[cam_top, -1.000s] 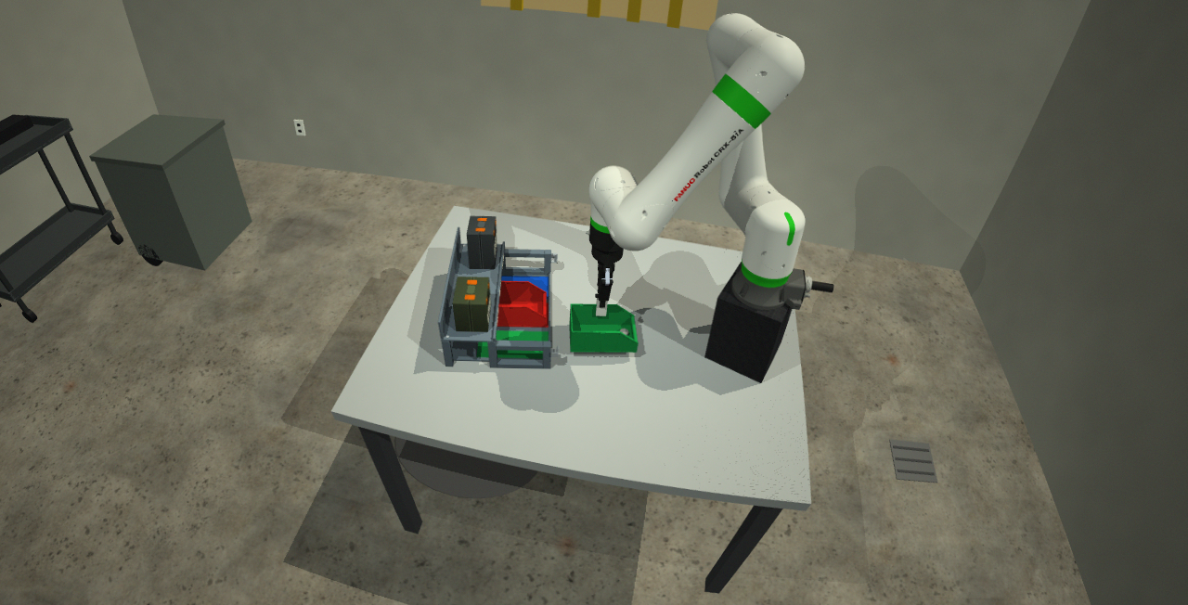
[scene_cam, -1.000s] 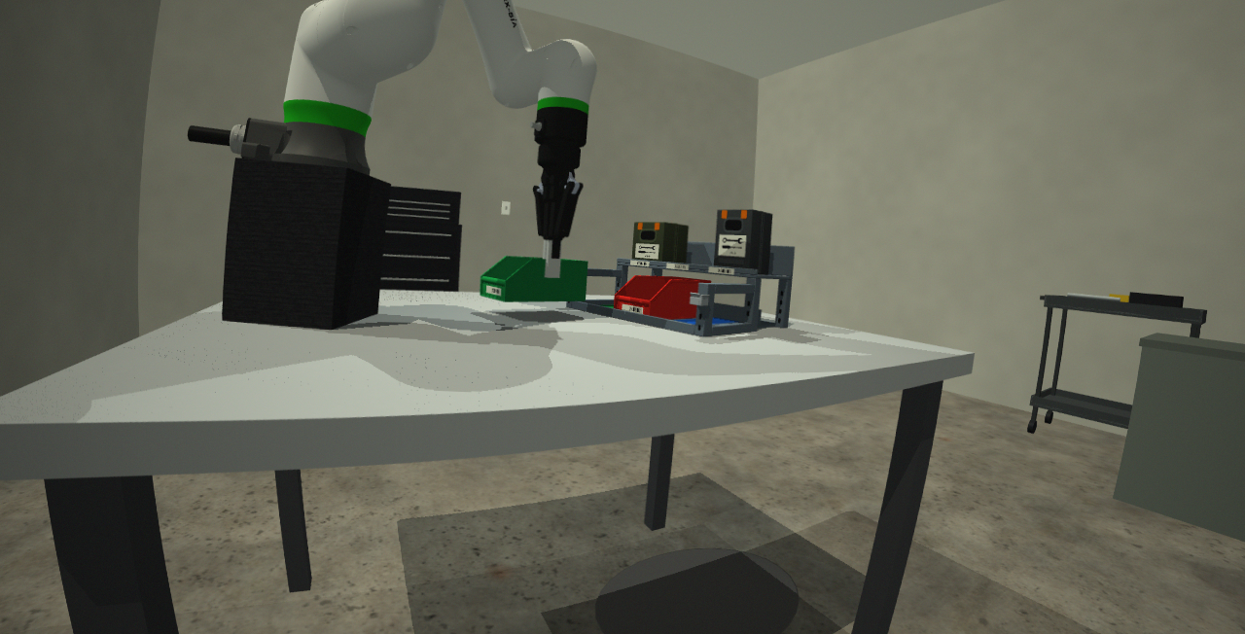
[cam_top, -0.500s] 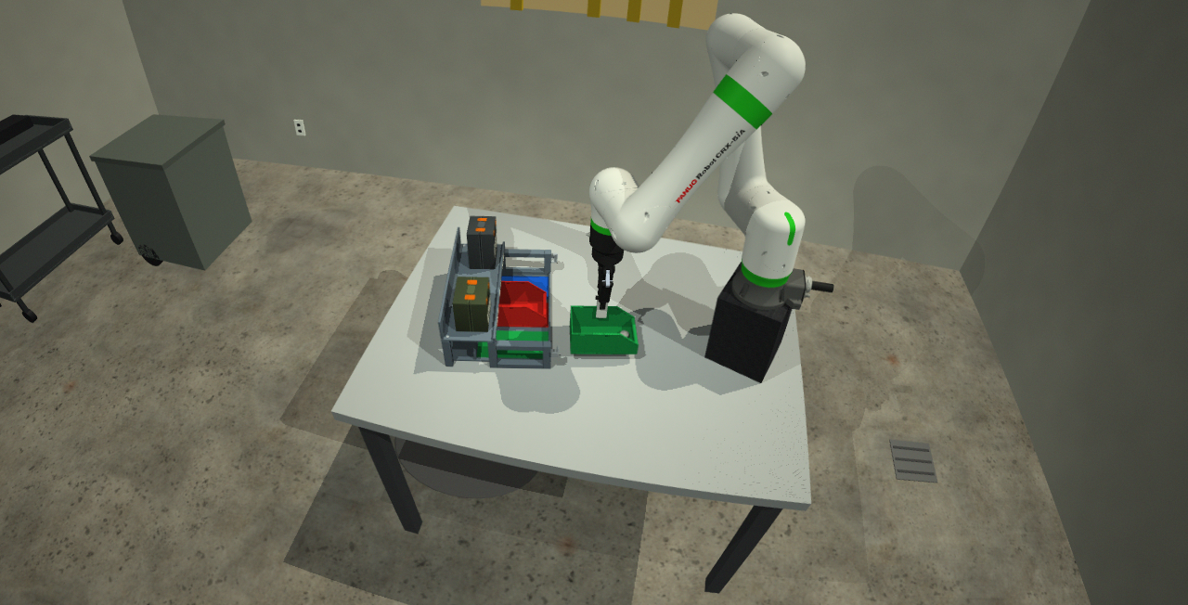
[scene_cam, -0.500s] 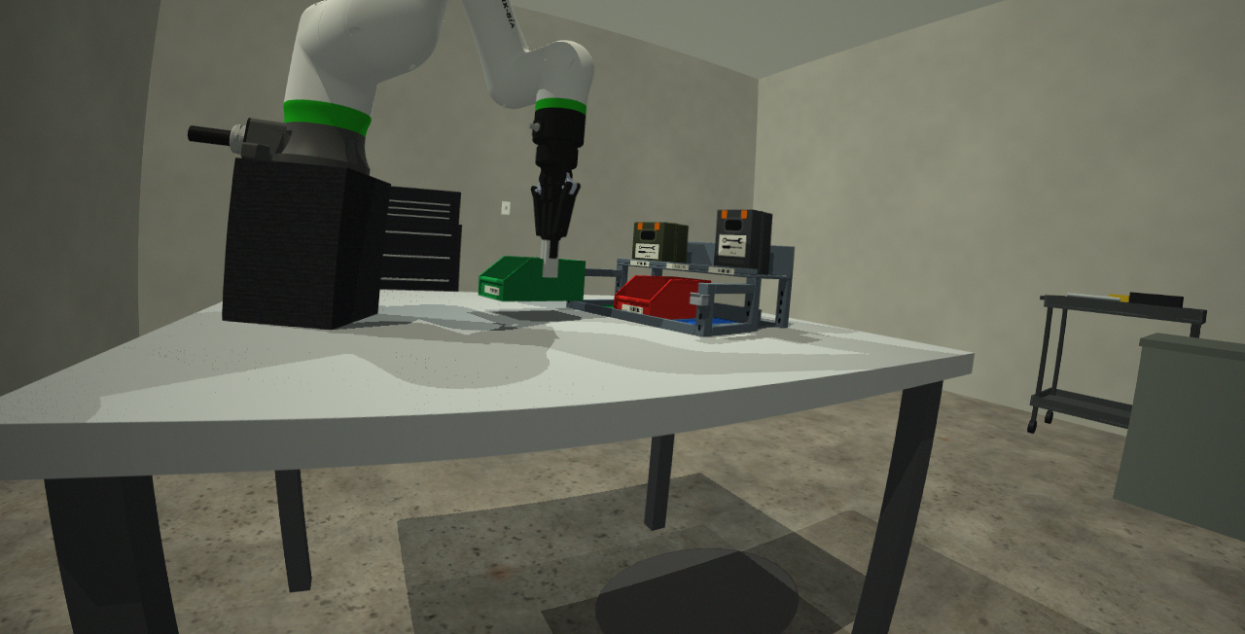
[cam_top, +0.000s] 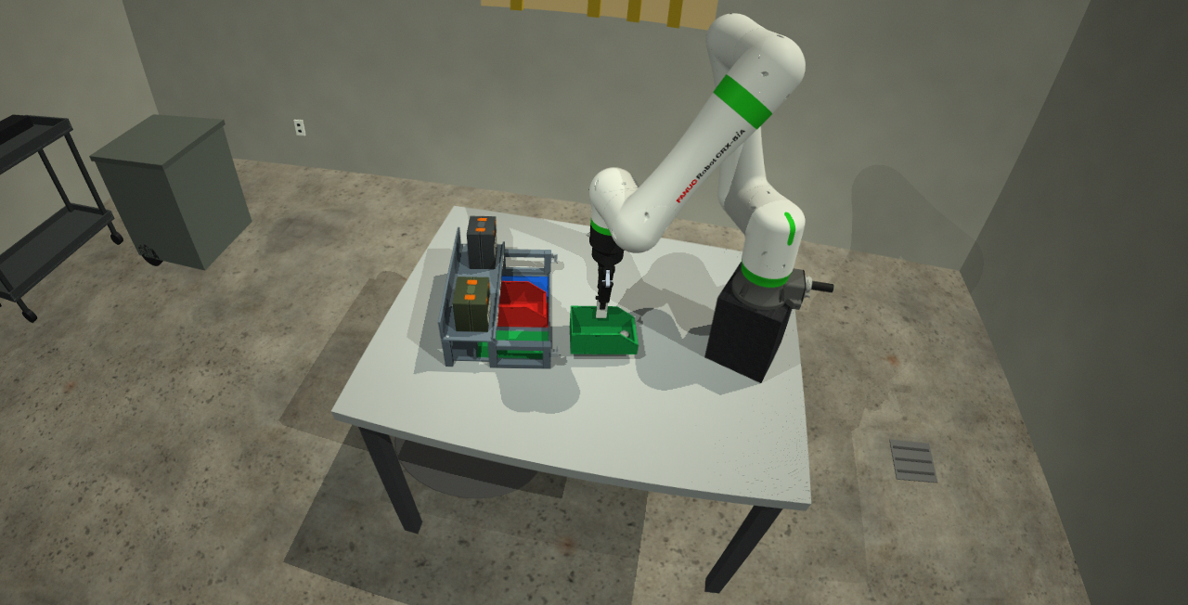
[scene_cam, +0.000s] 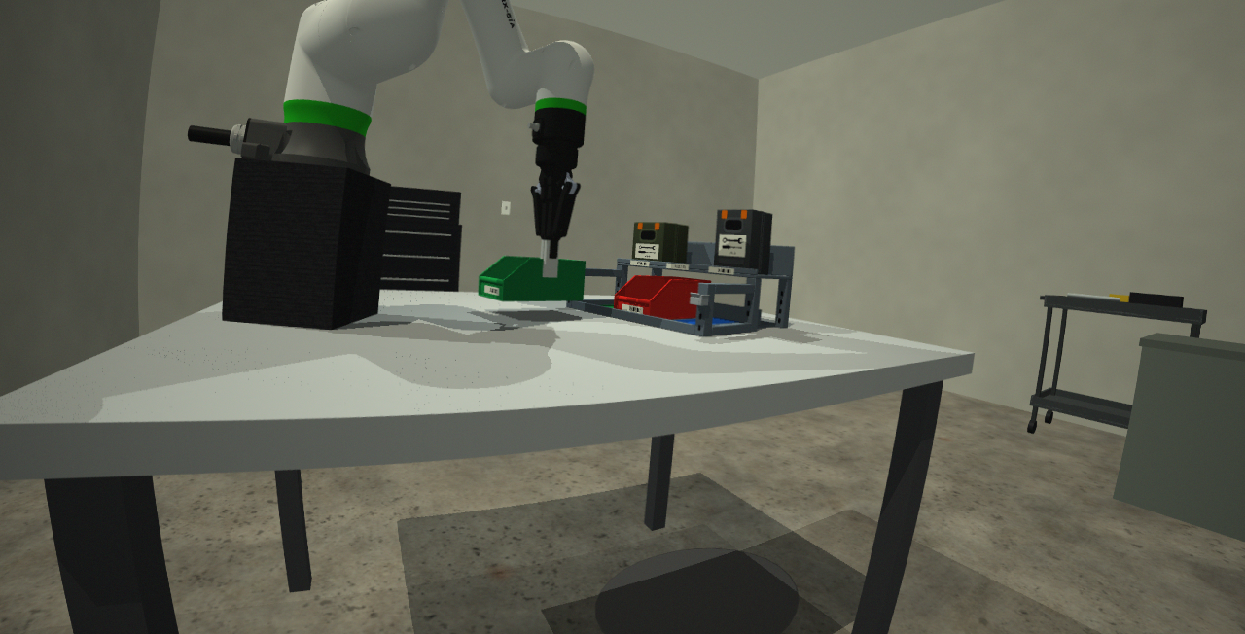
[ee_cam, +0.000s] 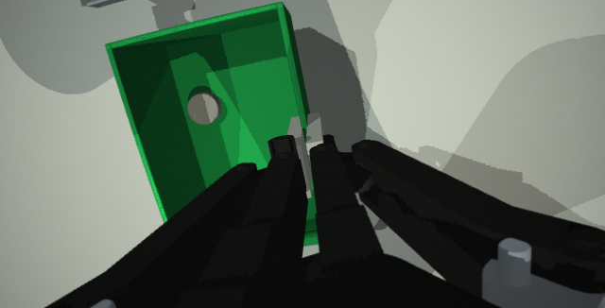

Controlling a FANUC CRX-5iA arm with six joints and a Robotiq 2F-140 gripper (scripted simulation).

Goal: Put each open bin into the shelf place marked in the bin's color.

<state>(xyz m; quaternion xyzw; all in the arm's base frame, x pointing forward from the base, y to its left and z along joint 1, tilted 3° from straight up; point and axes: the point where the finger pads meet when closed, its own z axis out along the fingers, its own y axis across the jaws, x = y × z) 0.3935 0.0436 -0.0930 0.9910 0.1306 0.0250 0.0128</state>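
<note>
The green bin is 2 cm behind my hand, 5 cm to the left of it and 4 cm below it. The rest, counted from my hand: red bin (24 cm ahead, 1 cm to the right, 6 cm below).
</note>
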